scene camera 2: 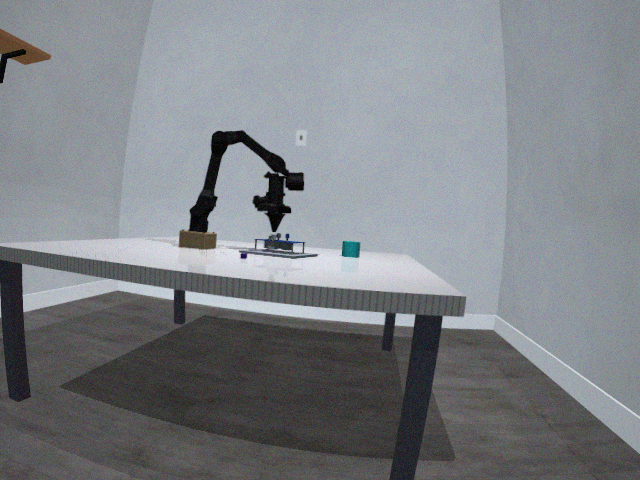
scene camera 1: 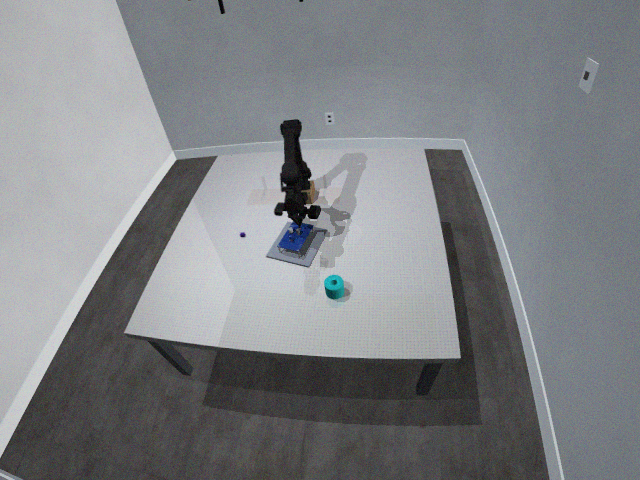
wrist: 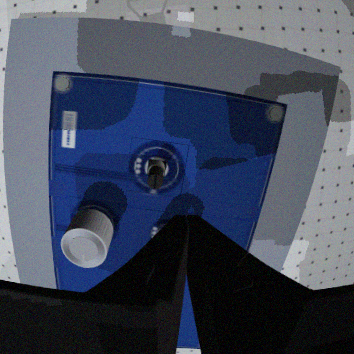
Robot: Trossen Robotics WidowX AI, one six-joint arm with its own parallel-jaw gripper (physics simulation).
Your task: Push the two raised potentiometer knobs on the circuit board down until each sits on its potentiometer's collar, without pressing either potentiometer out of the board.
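Seen in the pictures: gripper, fingertip midpoint: (scene camera 2: 274, 232) (scene camera 1: 300, 225) (wrist: 185, 226); arm's base at its link origin: (scene camera 2: 197, 231) (scene camera 1: 303, 186).
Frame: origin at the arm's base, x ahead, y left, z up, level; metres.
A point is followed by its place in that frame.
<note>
The blue circuit board (scene camera 1: 295, 243) @[x 0.372, y -0.050, z -0.013 m] (wrist: 200, 110) @[x 0.270, y -0.004, z -0.012 m] stands on thin legs above a grey base plate (scene camera 1: 312, 254) @[x 0.409, y 0.014, z -0.053 m] (scene camera 2: 310, 255) @[x 0.441, y -0.057, z -0.057 m] (wrist: 45, 45) @[x 0.211, y -0.072, z -0.053 m]. A white knob (wrist: 86, 245) @[x 0.303, y -0.064, z 0.010 m] stands upright at the board's left in the wrist view. A second, grey knob (scene camera 2: 278, 235) @[x 0.320, y -0.042, z 0.007 m] shows small in scene camera 2; the fingers hide it in the wrist view. A bare dark shaft (wrist: 156, 175) @[x 0.286, y -0.028, z 0.004 m] sticks up from a round collar. A small blue knob (scene camera 2: 287, 236) @[x 0.354, y -0.072, z 0.007 m] also stands on the board. My gripper (scene camera 1: 298, 222) @[x 0.302, y -0.022, z 0.018 m] (scene camera 2: 274, 230) @[x 0.302, y -0.022, z 0.018 m] (wrist: 185, 226) @[x 0.302, y -0.022, z 0.018 m] is shut and empty, pointing down, its tips a little above the knobs.
A teal cylinder with a hole (scene camera 1: 334, 287) @[x 0.630, y 0.087, z -0.001 m] (scene camera 2: 351, 249) @[x 0.604, y 0.053, z -0.031 m] stands on the white table (scene camera 1: 382, 320) @[x 0.760, y 0.242, z -0.061 m] (scene camera 2: 341, 276) @[x 0.496, y -0.578, z -0.061 m], beyond the plate from the arm's base. A small purple object (scene camera 1: 242, 234) @[x 0.236, y -0.300, z -0.048 m] (scene camera 2: 243, 255) @[x 0.232, y -0.312, z -0.052 m] lies beside the plate. The arm stands on a tan block (scene camera 2: 197, 239) @[x 0.020, y -0.071, z -0.027 m].
</note>
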